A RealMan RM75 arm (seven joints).
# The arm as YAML. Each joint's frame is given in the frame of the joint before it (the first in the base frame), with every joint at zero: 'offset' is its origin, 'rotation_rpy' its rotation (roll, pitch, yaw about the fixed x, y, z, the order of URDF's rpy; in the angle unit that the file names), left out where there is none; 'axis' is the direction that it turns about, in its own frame. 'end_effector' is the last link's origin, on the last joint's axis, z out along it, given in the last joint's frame.
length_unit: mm
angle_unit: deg
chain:
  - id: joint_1
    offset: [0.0, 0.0, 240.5]
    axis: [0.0, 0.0, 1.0]
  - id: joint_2
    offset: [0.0, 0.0, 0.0]
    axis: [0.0, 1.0, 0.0]
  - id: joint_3
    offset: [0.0, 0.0, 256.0]
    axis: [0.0, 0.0, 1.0]
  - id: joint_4
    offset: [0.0, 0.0, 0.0]
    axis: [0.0, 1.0, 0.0]
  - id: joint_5
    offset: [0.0, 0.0, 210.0]
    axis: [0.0, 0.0, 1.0]
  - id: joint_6
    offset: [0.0, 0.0, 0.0]
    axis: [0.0, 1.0, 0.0]
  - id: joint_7
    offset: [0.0, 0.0, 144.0]
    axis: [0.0, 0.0, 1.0]
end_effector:
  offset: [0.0, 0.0, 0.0]
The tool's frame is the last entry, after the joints.
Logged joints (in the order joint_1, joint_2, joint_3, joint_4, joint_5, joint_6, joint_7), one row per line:
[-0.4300, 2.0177, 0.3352, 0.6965, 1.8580, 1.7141, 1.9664]
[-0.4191, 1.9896, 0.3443, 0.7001, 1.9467, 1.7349, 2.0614]
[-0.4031, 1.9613, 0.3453, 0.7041, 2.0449, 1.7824, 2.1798]
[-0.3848, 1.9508, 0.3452, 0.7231, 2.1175, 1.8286, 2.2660]
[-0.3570, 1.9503, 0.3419, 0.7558, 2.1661, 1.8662, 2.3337]
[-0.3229, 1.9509, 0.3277, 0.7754, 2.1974, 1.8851, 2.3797]
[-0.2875, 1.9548, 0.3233, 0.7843, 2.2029, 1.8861, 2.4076]
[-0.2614, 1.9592, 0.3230, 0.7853, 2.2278, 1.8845, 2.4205]
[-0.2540, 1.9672, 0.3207, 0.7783, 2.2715, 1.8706, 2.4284]
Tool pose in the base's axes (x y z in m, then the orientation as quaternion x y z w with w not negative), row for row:
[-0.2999, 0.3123, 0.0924, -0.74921, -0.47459, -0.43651, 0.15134]
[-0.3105, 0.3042, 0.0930, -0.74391, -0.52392, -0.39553, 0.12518]
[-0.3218, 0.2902, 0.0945, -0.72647, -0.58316, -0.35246, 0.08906]
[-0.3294, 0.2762, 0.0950, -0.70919, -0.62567, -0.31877, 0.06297]
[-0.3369, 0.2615, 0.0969, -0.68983, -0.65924, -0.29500, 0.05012]
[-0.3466, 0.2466, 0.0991, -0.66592, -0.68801, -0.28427, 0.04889]
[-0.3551, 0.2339, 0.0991, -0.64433, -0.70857, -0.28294, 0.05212]
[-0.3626, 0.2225, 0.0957, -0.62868, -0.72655, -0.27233, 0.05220]
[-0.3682, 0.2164, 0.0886, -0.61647, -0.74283, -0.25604, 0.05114]
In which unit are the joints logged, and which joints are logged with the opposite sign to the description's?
The joints are logged in radians. Opposite sign: joint_2, joint_7.
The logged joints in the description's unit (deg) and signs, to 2 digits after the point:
[-24.64, -115.61, 19.21, 39.91, 106.46, 98.21, -112.67]
[-24.01, -114.00, 19.73, 40.11, 111.54, 99.40, -118.11]
[-23.10, -112.37, 19.78, 40.34, 117.16, 102.12, -124.89]
[-22.05, -111.77, 19.78, 41.43, 121.32, 104.77, -129.83]
[-20.45, -111.74, 19.59, 43.30, 124.11, 106.93, -133.71]
[-18.50, -111.78, 18.78, 44.43, 125.90, 108.01, -136.35]
[-16.47, -112.00, 18.52, 44.94, 126.22, 108.07, -137.95]
[-14.98, -112.25, 18.51, 44.99, 127.64, 107.97, -138.68]
[-14.55, -112.71, 18.37, 44.59, 130.15, 107.18, -139.14]

